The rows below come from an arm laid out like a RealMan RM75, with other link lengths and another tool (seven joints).
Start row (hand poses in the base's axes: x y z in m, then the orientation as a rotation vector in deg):
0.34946, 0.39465, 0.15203, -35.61, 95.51, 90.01
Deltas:
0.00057, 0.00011, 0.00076, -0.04, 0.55, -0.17
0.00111, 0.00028, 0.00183, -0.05, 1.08, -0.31
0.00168, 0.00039, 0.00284, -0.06, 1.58, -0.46
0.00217, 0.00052, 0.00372, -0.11, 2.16, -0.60
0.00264, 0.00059, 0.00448, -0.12, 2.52, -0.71
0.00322, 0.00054, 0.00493, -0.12, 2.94, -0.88
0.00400, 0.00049, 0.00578, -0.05, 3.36, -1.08
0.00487, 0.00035, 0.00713, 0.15, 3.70, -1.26
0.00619, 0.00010, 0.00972, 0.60, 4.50, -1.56
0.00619, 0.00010, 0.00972, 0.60, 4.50, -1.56
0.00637, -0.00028, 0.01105, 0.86, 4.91, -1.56
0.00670, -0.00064, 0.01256, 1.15, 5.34, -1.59
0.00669, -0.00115, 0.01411, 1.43, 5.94, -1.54
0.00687, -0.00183, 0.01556, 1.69, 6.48, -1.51
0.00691, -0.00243, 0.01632, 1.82, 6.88, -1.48
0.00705, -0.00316, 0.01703, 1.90, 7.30, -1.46
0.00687, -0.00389, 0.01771, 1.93, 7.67, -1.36
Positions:
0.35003, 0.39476, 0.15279, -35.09, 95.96, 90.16
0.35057, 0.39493, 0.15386, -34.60, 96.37, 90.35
0.35114, 0.39504, 0.15487, -34.12, 96.75, 90.51
0.35163, 0.39517, 0.15575, -33.61, 97.23, 90.69
0.35210, 0.39524, 0.15651, -33.26, 97.51, 90.80
0.35268, 0.39519, 0.15696, -32.80, 97.83, 90.90
0.35346, 0.39514, 0.15781, -32.29, 98.08, 91.04
0.35433, 0.39500, 0.15916, -31.77, 98.16, 91.24
0.35565, 0.39475, 0.16175, -30.69, 98.36, 91.79
0.35565, 0.39475, 0.16175, -30.69, 98.36, 91.79
0.35583, 0.39437, 0.16308, -30.27, 98.42, 92.20
0.35616, 0.39401, 0.16459, -29.78, 98.47, 92.62
0.35615, 0.39350, 0.16614, -29.24, 98.65, 93.19
0.35633, 0.39282, 0.16759, -28.74, 98.80, 93.69
0.35637, 0.39222, 0.16835, -28.41, 98.96, 94.02
0.35651, 0.39149, 0.16906, -28.08, 99.19, 94.32
0.35633, 0.39076, 0.16974, -27.88, 99.42, 94.61

